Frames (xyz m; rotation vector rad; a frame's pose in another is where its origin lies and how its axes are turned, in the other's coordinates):
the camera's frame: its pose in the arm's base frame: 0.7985 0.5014 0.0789 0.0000 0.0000 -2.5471
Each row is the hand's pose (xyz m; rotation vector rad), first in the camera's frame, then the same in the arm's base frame.
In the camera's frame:
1: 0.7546 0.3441 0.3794 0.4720 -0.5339 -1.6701
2: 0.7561 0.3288 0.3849 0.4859 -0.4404 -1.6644
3: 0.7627 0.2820 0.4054 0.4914 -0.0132 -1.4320
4: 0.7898 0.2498 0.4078 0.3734 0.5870 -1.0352
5: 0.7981 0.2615 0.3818 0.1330 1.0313 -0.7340
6: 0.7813 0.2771 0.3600 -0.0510 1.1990 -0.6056
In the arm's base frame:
1: 0.3661 -0.2063 0.4583 0.3886 0.6344 1.9257
2: 0.3563 -0.1945 0.4638 0.2926 0.6230 1.9524
3: 0.3246 -0.1594 0.4843 -0.1501 0.5415 2.2310
4: 0.2841 -0.1479 0.4867 -0.8658 0.2390 2.5317
5: 0.2838 -0.1622 0.4607 -1.4213 -0.2425 2.5817
6: 0.3064 -0.1658 0.4389 -1.6068 -0.5679 2.5457

